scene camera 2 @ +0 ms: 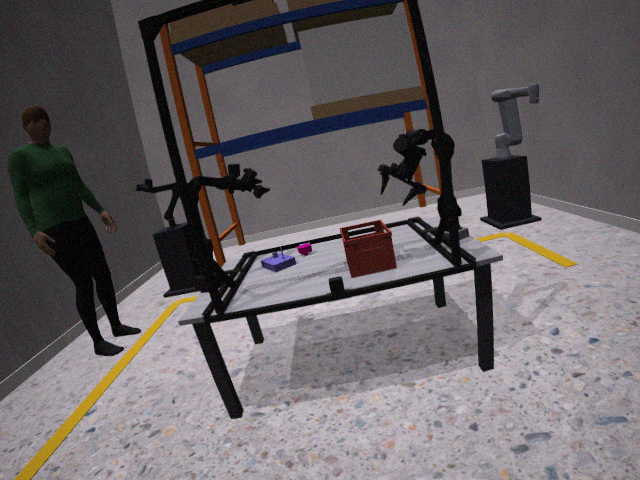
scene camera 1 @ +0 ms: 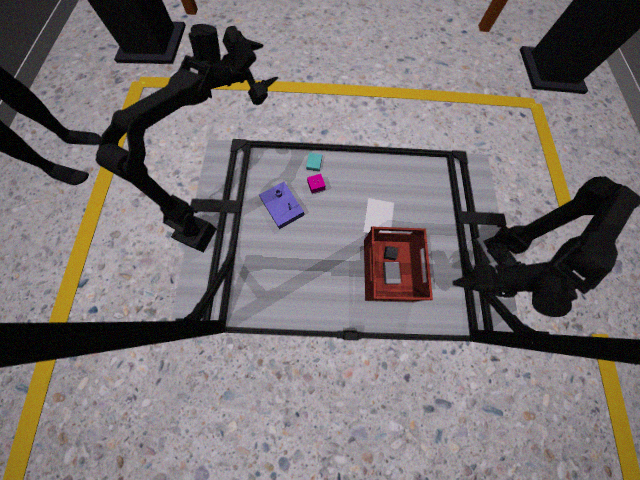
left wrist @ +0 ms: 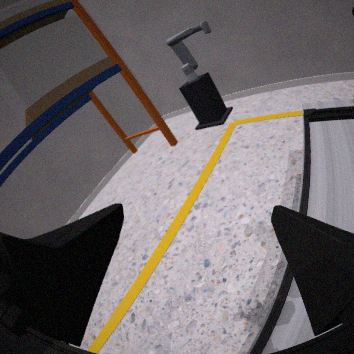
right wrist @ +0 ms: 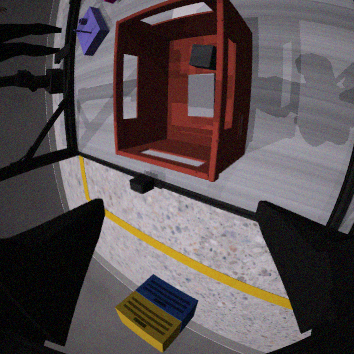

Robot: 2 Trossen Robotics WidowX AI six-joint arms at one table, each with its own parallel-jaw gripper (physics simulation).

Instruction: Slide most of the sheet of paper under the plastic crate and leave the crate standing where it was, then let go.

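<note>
A white sheet of paper (scene camera 1: 378, 212) lies flat on the table, its near end meeting the far side of the red plastic crate (scene camera 1: 369, 268) (scene camera 2: 369, 254) (right wrist: 237, 100) in scene camera 1. Whether any of it lies under the crate is hidden. The crate stands upright, with a dark block (scene camera 1: 391, 252) (right wrist: 203, 56) and a light grey flat piece (scene camera 1: 392, 272) (right wrist: 201, 95) inside. My left gripper (scene camera 1: 269, 62) (left wrist: 200, 213) is open and empty, raised beyond the table's far edge. My right gripper (scene camera 1: 465, 262) (scene camera 2: 393, 198) (right wrist: 183, 208) is open and empty, raised right of the crate.
A purple block with small knobs (scene camera 1: 281, 209) (scene camera 2: 278, 262) (right wrist: 91, 34) lies at the table's left. A magenta cube (scene camera 1: 316, 182) (scene camera 2: 304, 249) and a teal block (scene camera 1: 314, 161) lie near it. Black frame bars (scene camera 1: 351, 148) edge the table. A person (scene camera 2: 51, 180) stands at the left.
</note>
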